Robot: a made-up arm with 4 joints. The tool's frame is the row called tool. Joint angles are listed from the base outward.
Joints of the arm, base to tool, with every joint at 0 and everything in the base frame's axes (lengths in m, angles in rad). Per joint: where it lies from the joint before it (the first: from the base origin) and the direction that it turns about. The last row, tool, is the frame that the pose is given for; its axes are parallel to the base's.
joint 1: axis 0 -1 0 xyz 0 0 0.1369
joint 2: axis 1 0 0 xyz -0.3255 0.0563 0.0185
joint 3: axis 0 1 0 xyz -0.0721 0.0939 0.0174
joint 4: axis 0 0 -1 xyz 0.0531 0.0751 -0.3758
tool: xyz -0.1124 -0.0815 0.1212
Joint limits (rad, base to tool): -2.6..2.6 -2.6..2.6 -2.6..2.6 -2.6..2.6
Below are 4 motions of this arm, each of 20 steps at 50 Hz.
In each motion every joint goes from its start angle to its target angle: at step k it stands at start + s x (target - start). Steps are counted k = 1, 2, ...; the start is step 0. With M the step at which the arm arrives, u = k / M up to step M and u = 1 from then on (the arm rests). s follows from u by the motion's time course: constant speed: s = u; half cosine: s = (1 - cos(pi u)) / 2; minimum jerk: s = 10 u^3 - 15 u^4 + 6 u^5.
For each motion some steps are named. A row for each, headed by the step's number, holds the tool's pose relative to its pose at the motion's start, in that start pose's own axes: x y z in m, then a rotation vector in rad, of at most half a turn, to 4 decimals.
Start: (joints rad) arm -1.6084 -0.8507 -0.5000 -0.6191
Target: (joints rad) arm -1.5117 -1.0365 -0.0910 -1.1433
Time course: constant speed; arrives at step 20
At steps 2, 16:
2: -0.0051 -0.0013 -0.0031 0.0049 0.0396 0.0545
16: -0.0351 -0.0037 -0.0275 0.0981 0.3101 0.4063

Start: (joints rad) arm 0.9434 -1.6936 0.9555 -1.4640
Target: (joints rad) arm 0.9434 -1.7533 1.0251 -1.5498
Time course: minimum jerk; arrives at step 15
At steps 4, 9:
4: -0.0010 0.0005 -0.0012 0.0080 0.0050 0.0045
9: -0.0055 0.0031 -0.0070 0.0456 0.0263 0.0247

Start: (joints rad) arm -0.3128 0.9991 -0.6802 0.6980
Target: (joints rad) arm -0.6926 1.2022 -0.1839 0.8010
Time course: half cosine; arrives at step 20
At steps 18, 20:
18: -0.1005 0.1557 0.1212 -0.4140 0.5018 -0.4856
20: -0.1016 0.1612 0.1242 -0.4228 0.5145 -0.4981

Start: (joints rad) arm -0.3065 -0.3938 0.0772 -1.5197
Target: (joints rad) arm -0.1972 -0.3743 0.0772 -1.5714
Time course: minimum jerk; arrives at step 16
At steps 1, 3, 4, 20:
1: 0.0000 -0.0001 -0.0001 -0.0002 -0.0001 0.0000
3: 0.0011 -0.0016 -0.0013 -0.0049 -0.0013 0.0006
4: 0.0023 -0.0033 -0.0027 -0.0103 -0.0028 0.0012
20: 0.0219 -0.0338 -0.0239 -0.1007 -0.0251 0.0123

